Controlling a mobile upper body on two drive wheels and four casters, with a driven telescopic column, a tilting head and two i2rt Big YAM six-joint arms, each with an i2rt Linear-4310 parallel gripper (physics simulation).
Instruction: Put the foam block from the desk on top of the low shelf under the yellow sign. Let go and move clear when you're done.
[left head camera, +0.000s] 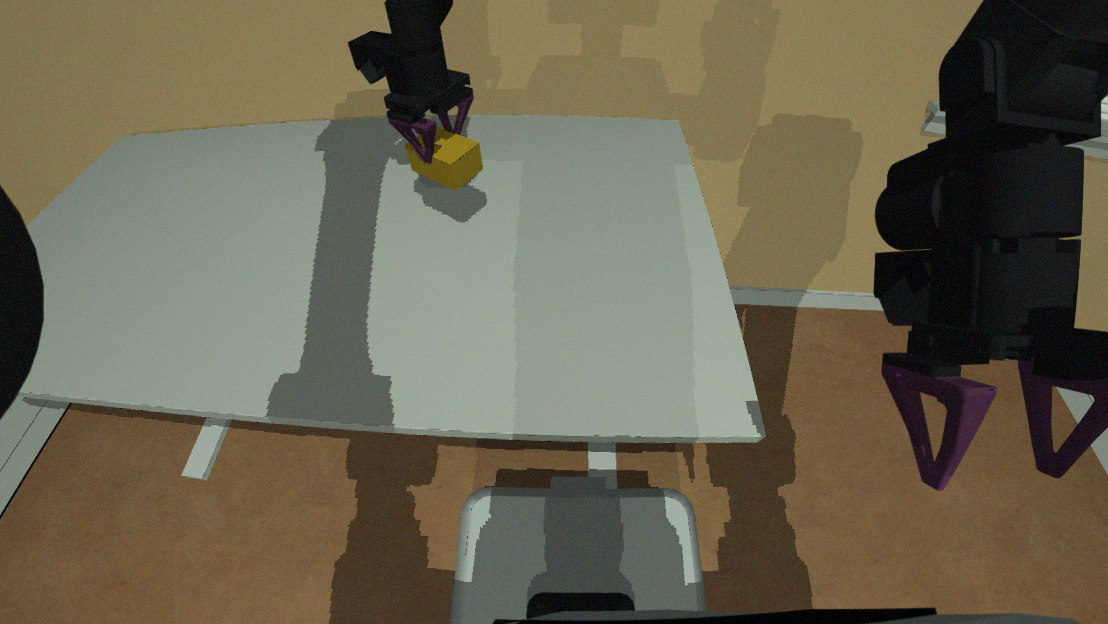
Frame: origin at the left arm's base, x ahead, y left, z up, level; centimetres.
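Seen in the pictures: left gripper, fingertip midpoint: (441, 151); right gripper, fingertip midpoint: (992, 480).
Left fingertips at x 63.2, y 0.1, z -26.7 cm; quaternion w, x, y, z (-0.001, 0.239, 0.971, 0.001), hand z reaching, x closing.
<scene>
A point is followed by its place in that frame.
The yellow foam block (459, 162) {x 59.4, y -3.3, z -26.1 cm} is held between the purple fingers of my left gripper (441, 147) {x 63.2, y 0.1, z -26.7 cm}, near the back edge of the white desk (232, 310) {x 46.4, y 36.2, z -43.5 cm}. The block's shadow lies on the desk a little below it in the picture, so it appears raised off the top. My left gripper is shut on the block. My right gripper (996, 476) {x 14.8, y -45.4, z -16.8 cm} is open and empty, right of the desk and over the floor. The low shelf and the yellow sign do not show in this view.
A tan wall (193, 62) {x 109.9, y 73.3, z -27.8 cm} stands behind the desk. Desk legs (205, 449) show below its front edge over the brown floor (193, 542) {x 14.9, y 86.9, z -115.4 cm}. The robot's grey base (503, 542) {x 20.0, y -6.4, z -89.5 cm} is at the bottom middle. A dark rounded shape covers the left edge.
</scene>
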